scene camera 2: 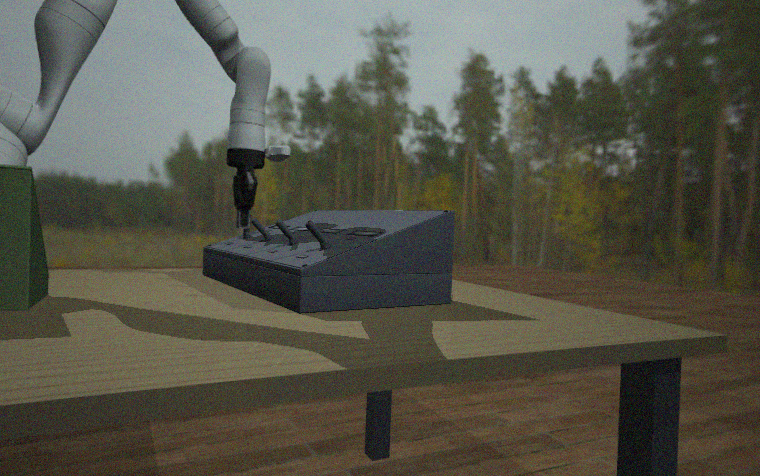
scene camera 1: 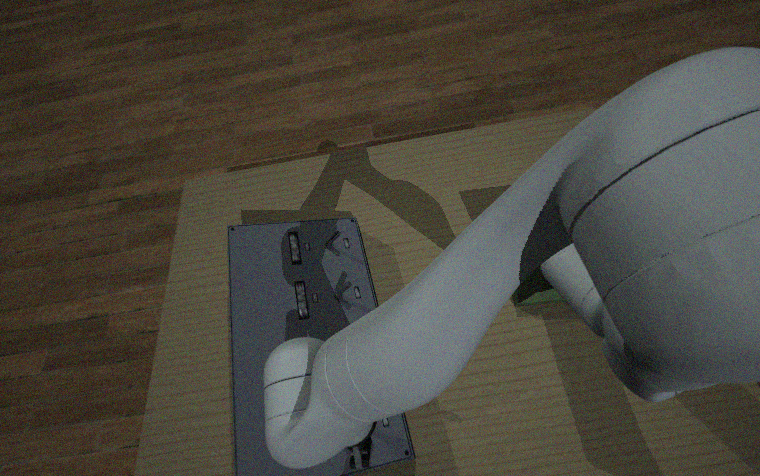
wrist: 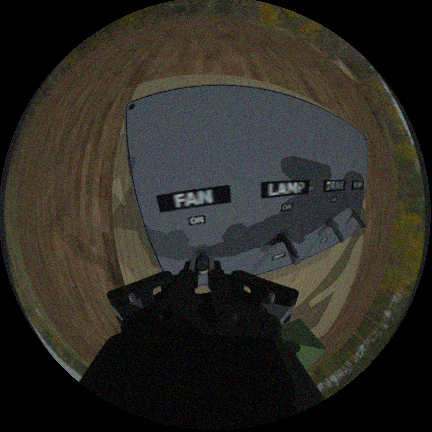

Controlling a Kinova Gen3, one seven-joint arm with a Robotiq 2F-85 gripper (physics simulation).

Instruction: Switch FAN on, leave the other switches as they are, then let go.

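Pixels of known places: gripper, fingertip midpoint: (scene camera 2: 242, 228) (wrist: 202, 263); arm's base at its link origin: (scene camera 1: 564, 263).
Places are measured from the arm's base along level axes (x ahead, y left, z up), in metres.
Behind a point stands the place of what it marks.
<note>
My gripper (scene camera 2: 243, 223) {x 0.383, y 0.274, z 0.017 m} (wrist: 202, 263) {x 0.383, y 0.274, z 0.017 m} is shut on the FAN lever (wrist: 202, 261) {x 0.398, y 0.275, z 0.047 m}, which shows between the fingertips in the wrist view. The lever looks close to upright; its exact tilt is partly hidden by the fingers. The FAN label (wrist: 193, 198) {x 0.459, y 0.290, z 0.022 m} with its ON mark (wrist: 197, 220) {x 0.434, y 0.284, z 0.014 m} lies beyond the lever. The LAMP lever (wrist: 288, 248) {x 0.406, y 0.160, z 0.021 m} stands to the right in the wrist view, apart from the fingers and leaning away from its ON mark (wrist: 286, 206) {x 0.462, y 0.168, z 0.014 m}. The other two levers (wrist: 335, 230) {x 0.433, y 0.044, z 0.020 m} (wrist: 358, 219) {x 0.460, y -0.074, z 0.021 m} lean the same way. In scene camera 1 the arm hides the gripper and the FAN label.
The grey sloped switch box (scene camera 1: 255, 336) {x 0.582, y 0.135, z 0.052 m} (scene camera 2: 375, 291) {x 0.537, y -0.133, z -0.060 m} (wrist: 215, 130) {x 0.531, y 0.274, z 0.045 m} stands on the wooden table (scene camera 1: 207, 196) {x 0.850, y -0.301, z -0.086 m} (scene camera 2: 560, 330) {x 0.722, y -0.312, z -0.086 m}. The arm (scene camera 1: 415, 336) {x 0.282, y 0.265, z 0.492 m} reaches over it. The green robot base (scene camera 2: 19, 241) {x 0.086, y -0.083, z -0.001 m} stands at the left in scene camera 2.
</note>
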